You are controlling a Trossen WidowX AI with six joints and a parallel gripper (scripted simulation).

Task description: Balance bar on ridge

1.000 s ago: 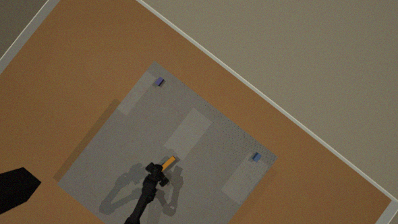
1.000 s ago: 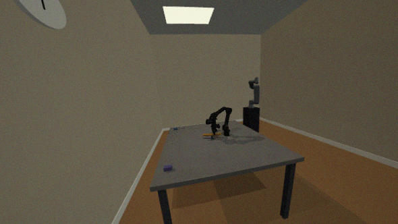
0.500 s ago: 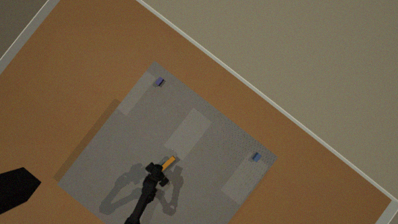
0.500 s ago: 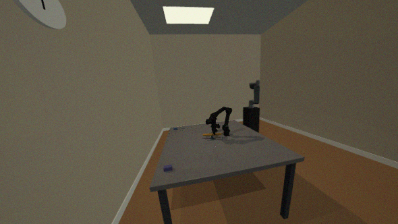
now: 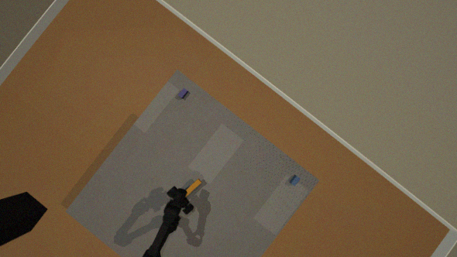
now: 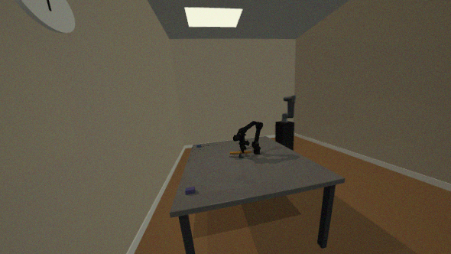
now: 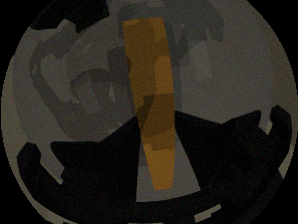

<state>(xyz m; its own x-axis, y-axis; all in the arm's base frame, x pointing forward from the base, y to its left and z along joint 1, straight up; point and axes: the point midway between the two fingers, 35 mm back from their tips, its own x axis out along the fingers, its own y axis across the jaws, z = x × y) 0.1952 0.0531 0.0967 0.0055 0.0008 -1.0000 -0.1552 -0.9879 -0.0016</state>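
Now: gripper tip 3 cm short of the orange bar. From my gripper tip the other things lie so: purple block: 54 cm ahead, 45 cm to the left, 5 cm below.
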